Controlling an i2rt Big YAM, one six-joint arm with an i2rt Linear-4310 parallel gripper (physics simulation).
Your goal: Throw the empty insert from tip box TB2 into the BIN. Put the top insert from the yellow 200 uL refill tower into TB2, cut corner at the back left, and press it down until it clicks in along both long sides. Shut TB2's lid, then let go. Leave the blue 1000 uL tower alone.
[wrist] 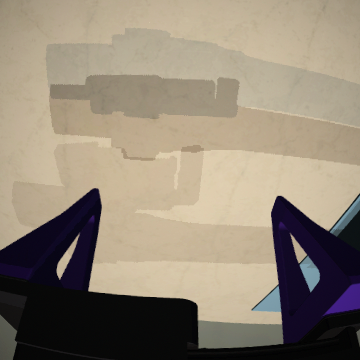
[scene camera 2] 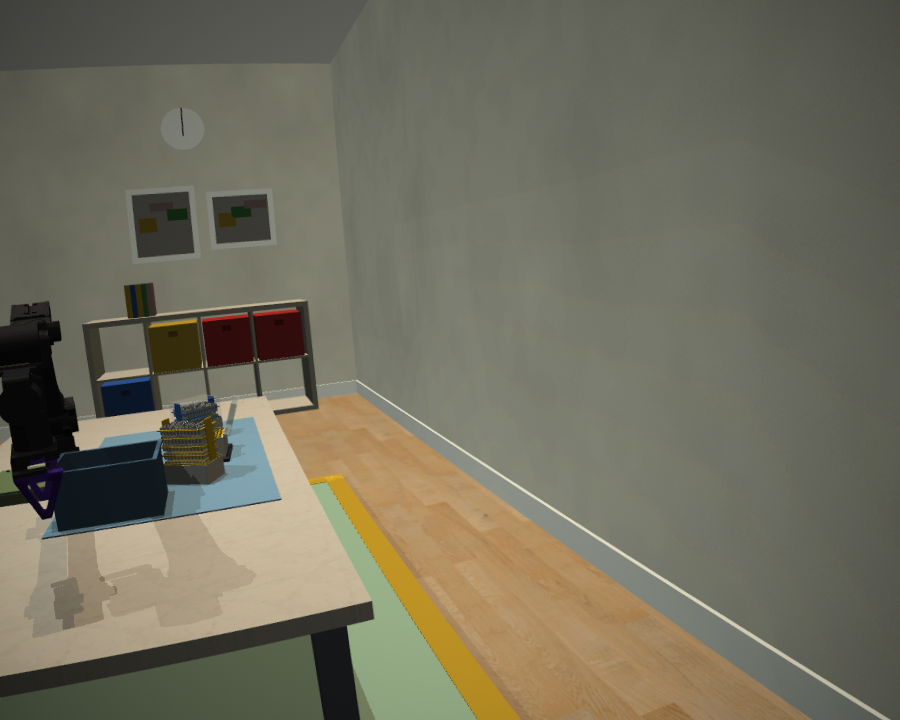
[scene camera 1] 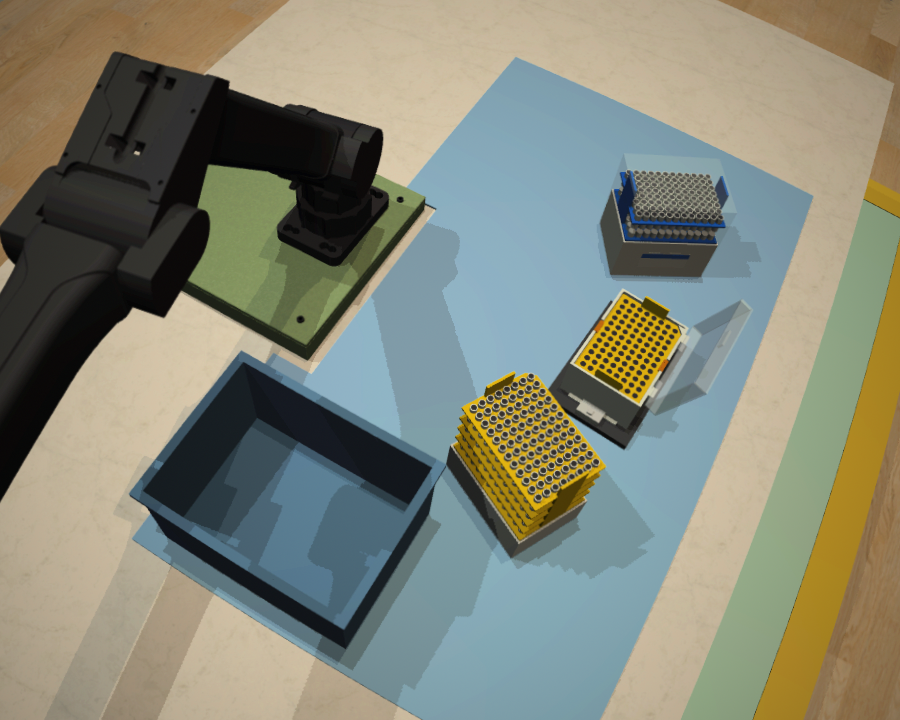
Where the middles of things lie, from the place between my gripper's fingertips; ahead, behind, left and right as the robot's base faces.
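There's a dark blue bin (scene camera 1: 309,506) that's 4 cm ahead of my hand, 36 cm to the left of it and 8 cm below it. And the clear lid (scene camera 1: 699,358), that's 69 cm to the left of my hand, 31 cm ahead of it and 3 cm below it.
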